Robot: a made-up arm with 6 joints. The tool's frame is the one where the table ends. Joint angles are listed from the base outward.
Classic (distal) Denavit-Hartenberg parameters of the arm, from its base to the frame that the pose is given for. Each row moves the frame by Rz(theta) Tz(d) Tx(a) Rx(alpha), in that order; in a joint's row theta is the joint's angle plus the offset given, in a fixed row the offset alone. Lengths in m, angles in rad.
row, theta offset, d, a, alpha
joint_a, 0, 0.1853, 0, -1.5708
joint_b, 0.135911, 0, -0.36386, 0
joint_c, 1.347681, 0, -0.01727, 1.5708
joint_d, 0, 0.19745, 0, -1.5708
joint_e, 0, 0, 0.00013, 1.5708
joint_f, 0, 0.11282, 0, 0
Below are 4 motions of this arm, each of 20 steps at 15 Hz.
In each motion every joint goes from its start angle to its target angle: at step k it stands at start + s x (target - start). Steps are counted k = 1, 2, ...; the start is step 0. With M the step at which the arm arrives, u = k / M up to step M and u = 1 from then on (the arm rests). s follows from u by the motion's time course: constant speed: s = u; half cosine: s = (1 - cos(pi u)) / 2; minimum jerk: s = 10 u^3 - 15 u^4 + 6 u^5.
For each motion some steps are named. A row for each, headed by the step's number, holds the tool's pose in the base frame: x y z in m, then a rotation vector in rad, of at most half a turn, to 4 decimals.
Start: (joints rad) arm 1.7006 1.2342 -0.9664 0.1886 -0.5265 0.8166
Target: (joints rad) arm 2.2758 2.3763 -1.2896 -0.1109 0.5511 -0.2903
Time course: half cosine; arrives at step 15
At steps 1, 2, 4, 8, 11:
1: -0.0219 0.2351 0.5575 -0.4931 1.5521 2.1672
2: -0.0296 0.2489 0.5481 -0.5770 1.5911 2.1107
4: -0.0621 0.2950 0.5073 -0.9086 1.6978 1.8856
8: -0.1764 0.3671 0.3403 -1.9984 1.6013 1.0728
11: -0.2425 0.3514 0.2054 -2.6872 1.1368 0.3994

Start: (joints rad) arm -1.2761 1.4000 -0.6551 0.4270 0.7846 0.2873
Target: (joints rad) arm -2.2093 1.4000 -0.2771 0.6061 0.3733 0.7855
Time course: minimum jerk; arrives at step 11
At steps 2, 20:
2: 0.0748 -0.1576 0.3329 2.3448 1.6345 0.3161
20: -0.0569 -0.1162 0.2803 2.7917 -0.5699 0.1405

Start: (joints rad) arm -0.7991 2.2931 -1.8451 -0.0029 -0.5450 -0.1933
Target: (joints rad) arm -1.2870 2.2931 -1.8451 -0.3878 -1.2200 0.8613
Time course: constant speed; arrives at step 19
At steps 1, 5, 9, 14, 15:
1: 0.3922 -0.4223 0.3941 0.4477 1.3249 -0.8149
5: 0.3491 -0.4527 0.4091 0.5054 1.1408 -0.7615
9: 0.3041 -0.4759 0.4226 0.5202 0.9749 -0.6841
14: 0.2465 -0.4952 0.4369 0.4925 0.8057 -0.5570
15: 0.2350 -0.4978 0.4394 0.4824 0.7778 -0.5279

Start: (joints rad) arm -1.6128 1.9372 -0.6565 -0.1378 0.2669 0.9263
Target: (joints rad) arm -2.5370 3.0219 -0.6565 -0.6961 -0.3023 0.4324
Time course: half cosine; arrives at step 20
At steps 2, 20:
2: -0.0223 -0.2780 0.2078 2.8584 1.1034 -0.1174
20: -0.1508 -0.1303 -0.0805 2.7164 1.1472 0.7494

